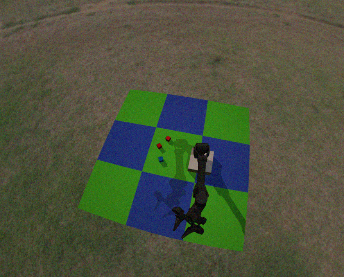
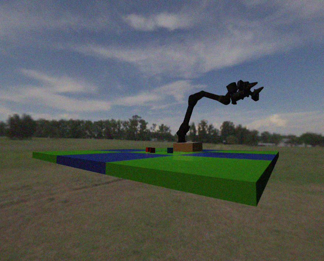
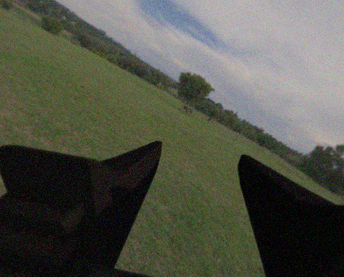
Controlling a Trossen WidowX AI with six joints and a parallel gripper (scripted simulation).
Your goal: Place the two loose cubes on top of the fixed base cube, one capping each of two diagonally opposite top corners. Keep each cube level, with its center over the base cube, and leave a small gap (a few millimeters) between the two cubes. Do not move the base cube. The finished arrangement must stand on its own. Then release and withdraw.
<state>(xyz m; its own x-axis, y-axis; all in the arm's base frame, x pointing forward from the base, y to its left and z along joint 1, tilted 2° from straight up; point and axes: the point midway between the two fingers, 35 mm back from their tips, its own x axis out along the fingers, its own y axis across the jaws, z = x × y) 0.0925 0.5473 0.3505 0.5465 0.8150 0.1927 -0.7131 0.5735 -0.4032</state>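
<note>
Now: gripper tip 13 cm short of the red cube, 73 cm to the left of it and 41 cm above it. Round my gripper tip: blue cube: 17 cm ahead, 53 cm to the right, 41 cm below.
</note>
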